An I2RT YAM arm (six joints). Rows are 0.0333 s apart.
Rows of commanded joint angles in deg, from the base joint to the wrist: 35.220 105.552 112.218 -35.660 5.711 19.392; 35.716 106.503 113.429 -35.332 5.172 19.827; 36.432 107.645 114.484 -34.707 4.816 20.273; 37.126 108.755 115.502 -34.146 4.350 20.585; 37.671 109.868 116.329 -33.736 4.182 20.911; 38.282 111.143 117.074 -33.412 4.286 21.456; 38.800 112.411 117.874 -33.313 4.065 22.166; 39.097 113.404 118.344 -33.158 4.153 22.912; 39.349 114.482 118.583 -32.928 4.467 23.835; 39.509 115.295 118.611 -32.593 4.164 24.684
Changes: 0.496 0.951 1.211 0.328 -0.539 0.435; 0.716 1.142 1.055 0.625 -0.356 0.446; 0.694 1.110 1.018 0.561 -0.466 0.312; 0.545 1.113 0.827 0.410 -0.168 0.326; 0.611 1.275 0.745 0.324 0.104 0.545; 0.518 1.268 0.800 0.099 -0.221 0.710; 0.297 0.993 0.470 0.155 0.088 0.746; 0.252 1.078 0.239 0.230 0.314 0.923; 0.160 0.813 0.028 0.335 -0.303 0.849
